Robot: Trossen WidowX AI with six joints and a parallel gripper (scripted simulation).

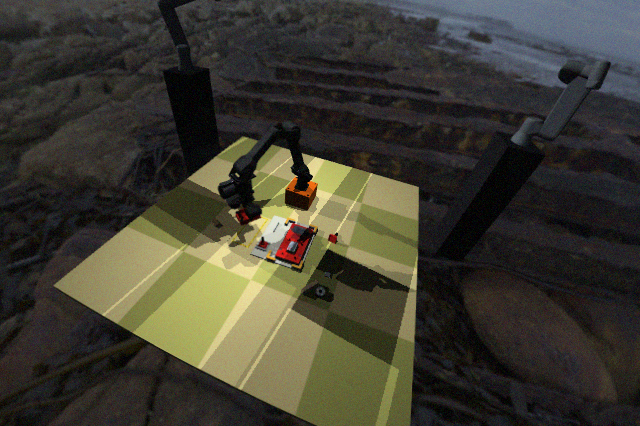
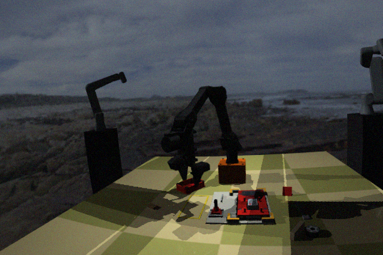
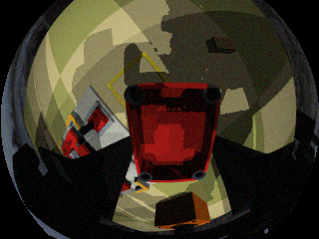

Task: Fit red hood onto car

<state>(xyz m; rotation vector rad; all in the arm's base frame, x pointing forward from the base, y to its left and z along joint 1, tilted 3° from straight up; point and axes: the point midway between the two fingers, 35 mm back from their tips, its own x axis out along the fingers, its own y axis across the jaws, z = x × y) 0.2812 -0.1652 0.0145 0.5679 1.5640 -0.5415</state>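
Right now my gripper tip is 8 cm short of the red upright piece, 10 cm to the right of it and 6 cm above it. Also, from my gripper tip: red hood: 1 cm below; grey engine block: 6 cm ahead, 24 cm to the left, 7 cm below; tan block: 3 cm ahead, 16 cm to the right, 9 cm below.
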